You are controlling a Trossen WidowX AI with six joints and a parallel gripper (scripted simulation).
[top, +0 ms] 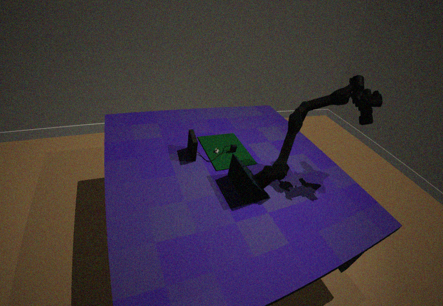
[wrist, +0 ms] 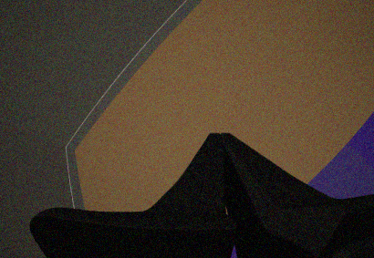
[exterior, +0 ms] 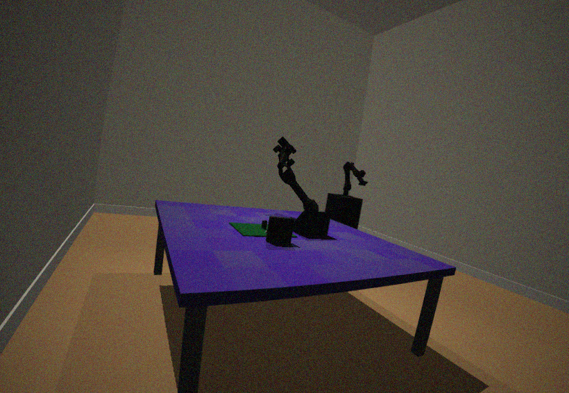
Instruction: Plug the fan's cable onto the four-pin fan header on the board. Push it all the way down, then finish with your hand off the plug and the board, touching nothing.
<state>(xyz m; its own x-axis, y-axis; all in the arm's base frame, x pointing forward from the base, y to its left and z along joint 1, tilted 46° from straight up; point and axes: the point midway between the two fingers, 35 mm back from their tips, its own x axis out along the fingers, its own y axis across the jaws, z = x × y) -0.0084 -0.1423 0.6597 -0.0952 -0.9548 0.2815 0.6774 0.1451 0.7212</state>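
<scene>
Right now my gripper tip is 33 cm short of the dark plug, 57 cm to the right of it and 38 cm above it. The rest, counted from my gripper tip: pale four-pin header 34 cm ahead, 66 cm to the left, 40 cm below; green board 35 cm ahead, 60 cm to the left, 41 cm below; black fan 35 cm ahead, 80 cm to the left, 34 cm below.
</scene>
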